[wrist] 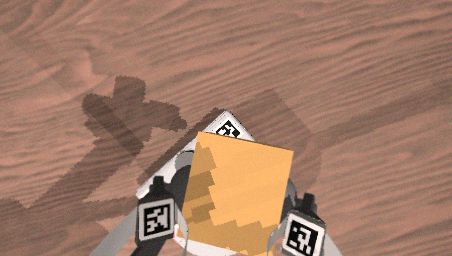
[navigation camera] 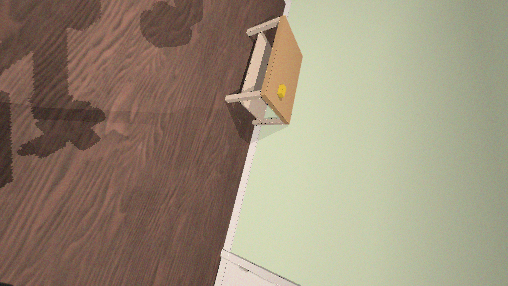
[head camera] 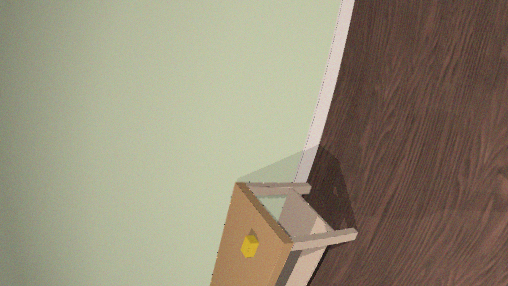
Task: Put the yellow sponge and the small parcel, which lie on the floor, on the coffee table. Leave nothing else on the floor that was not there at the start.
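Observation:
Through the wrist camera I see my gripper [wrist: 231,188], and a small parcel [wrist: 235,192] as well. The navigation camera gives me a coffee table [navigation camera: 269,67], while the small parcel is out of frame in the navigation camera. As for the head camera, the parcel is out of frame there.

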